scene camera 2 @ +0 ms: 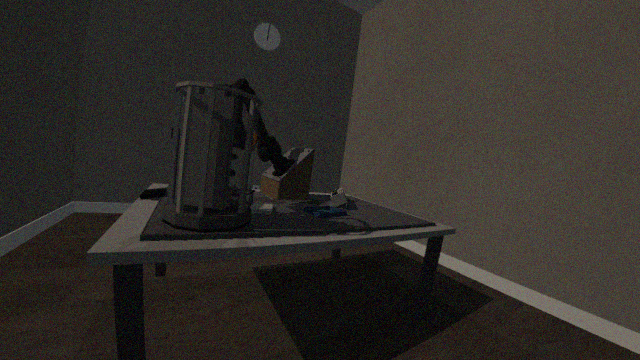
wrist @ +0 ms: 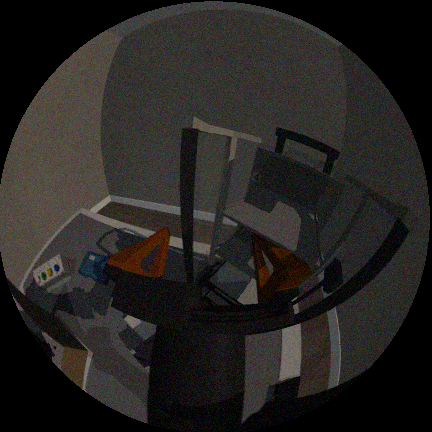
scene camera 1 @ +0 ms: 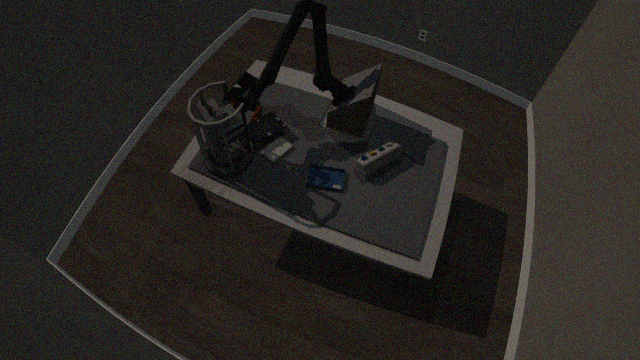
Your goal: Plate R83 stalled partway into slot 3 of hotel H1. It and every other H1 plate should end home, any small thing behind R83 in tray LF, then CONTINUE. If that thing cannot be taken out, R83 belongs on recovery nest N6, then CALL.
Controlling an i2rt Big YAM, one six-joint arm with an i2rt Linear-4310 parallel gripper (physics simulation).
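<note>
A tall round cage stands at the table's left end. Inside it, in the wrist view, a dark panel marked 4 hangs above a pale grey plate. I cannot tell which parts are hotel H1, slot 3, R83 or nest N6. My gripper is open and empty at the cage's side, its orange fingers on either side of a dark upright. A blue tray lies mid-table; its label is unreadable. Anything small behind R83 is hidden.
A console with coloured buttons stands right of the tray. A pale block lies beside the cage. The arm's sloped wooden base is at the back. A dark cable loops near the front edge.
</note>
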